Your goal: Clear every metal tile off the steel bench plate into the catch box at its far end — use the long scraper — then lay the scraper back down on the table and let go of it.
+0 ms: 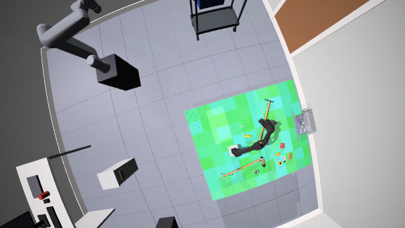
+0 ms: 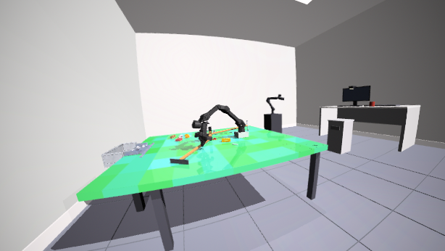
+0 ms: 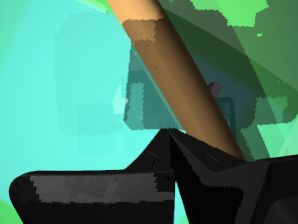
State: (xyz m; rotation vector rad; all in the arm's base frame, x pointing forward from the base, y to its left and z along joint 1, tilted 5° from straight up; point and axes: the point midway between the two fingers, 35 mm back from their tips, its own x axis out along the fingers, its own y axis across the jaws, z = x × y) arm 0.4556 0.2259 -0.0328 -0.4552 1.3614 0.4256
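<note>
Right now the long scraper is 5 cm above my gripper tip, 3 cm ahead of it and 1 cm to the left of it. Also, from my gripper tip: red block (38 cm to the right, 24 cm ahead); red-handled tool (27 cm to the right, 16 cm behind, 1 cm below); yellow piece (24 cm behind, 10 cm to the right, 1 cm above).
</note>
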